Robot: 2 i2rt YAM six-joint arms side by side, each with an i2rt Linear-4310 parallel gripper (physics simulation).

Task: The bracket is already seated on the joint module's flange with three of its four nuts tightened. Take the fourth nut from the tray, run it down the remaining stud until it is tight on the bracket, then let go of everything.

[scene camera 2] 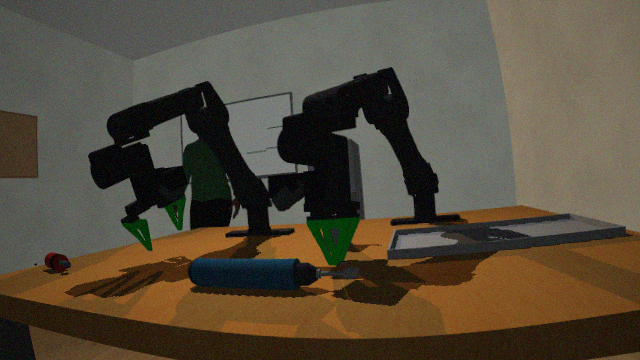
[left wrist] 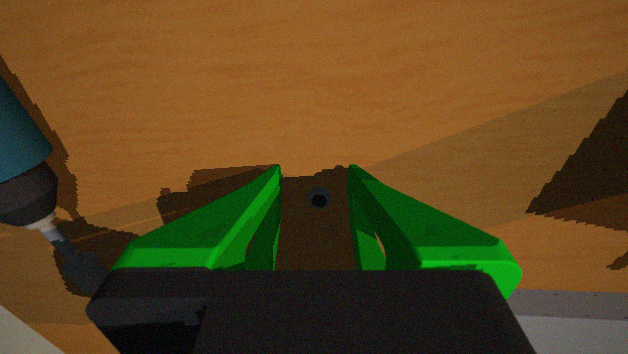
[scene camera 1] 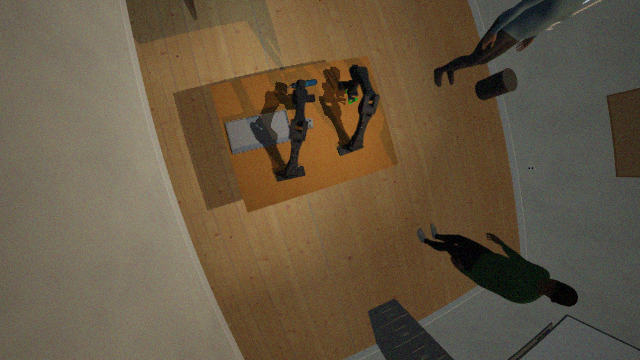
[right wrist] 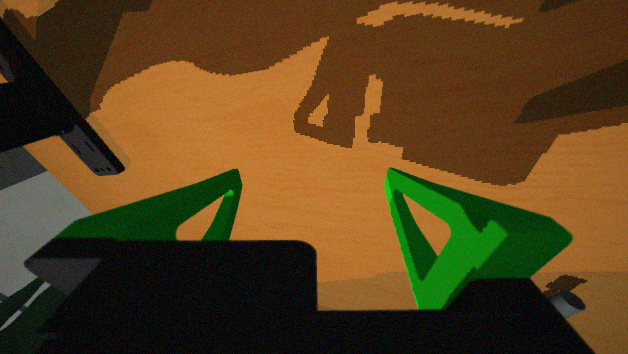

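Pixels of known places: left gripper, fingertip midpoint: (scene camera 2: 336, 263) (left wrist: 314, 176); right gripper, fingertip midpoint: (scene camera 2: 165, 240) (scene camera 1: 348, 98) (right wrist: 313, 176); left arm's base, link origin: (scene camera 2: 425, 221) (scene camera 1: 290, 173); right arm's base, link origin: (scene camera 2: 259, 234) (scene camera 1: 350, 147) (right wrist: 56, 105).
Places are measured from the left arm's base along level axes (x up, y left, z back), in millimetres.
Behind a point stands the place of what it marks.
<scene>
A small dark ring (left wrist: 319, 199) @[x 5, y -132, z -468 mm], seemingly the nut, shows between my left fingers against a shadowed patch, touching neither; whether it rests on the table is unclear. My left gripper (scene camera 2: 334, 257) @[x 2, y -142, z -470 mm] (left wrist: 314, 176) @[x 2, y -142, z -470 mm] is slightly open, holding nothing, pointing down near the tabletop. My right gripper (scene camera 2: 165, 239) @[x 40, y -519, z -450 mm] (right wrist: 313, 176) @[x 40, y -519, z -450 mm] (scene camera 1: 352, 99) @[x 40, y -519, z -450 mm] is wide open and empty above the table. The grey tray (scene camera 1: 242, 132) @[x 4, y 260, z -343 mm] (scene camera 2: 550, 238) @[x 10, y 216, z -434 mm] (left wrist: 570, 304) @[x 8, y -66, z -335 mm] lies beside the left arm. A small pale object (scene camera 1: 310, 123) @[x 66, y -199, z -307 mm], perhaps the joint module with its bracket, stands partly behind the left arm; its stud and nuts cannot be made out.
A blue cylindrical tool (scene camera 1: 311, 82) @[x 39, y -273, z -601 mm] (scene camera 2: 245, 273) @[x 26, y -219, z -624 mm] (left wrist: 20, 135) @[x 18, y -170, z -580 mm] lies on the table (scene camera 2: 250, 320) @[x 0, y -168, z -711 mm], its metal tip (scene camera 2: 345, 272) @[x 23, y -94, z -602 mm] near my left fingers. A small red object (scene camera 2: 55, 261) @[x 22, y -668, z -637 mm] lies at the table's far left in scene camera 2. A person in green (scene camera 1: 510, 277) (scene camera 2: 207, 170) stands beyond the table.
</scene>
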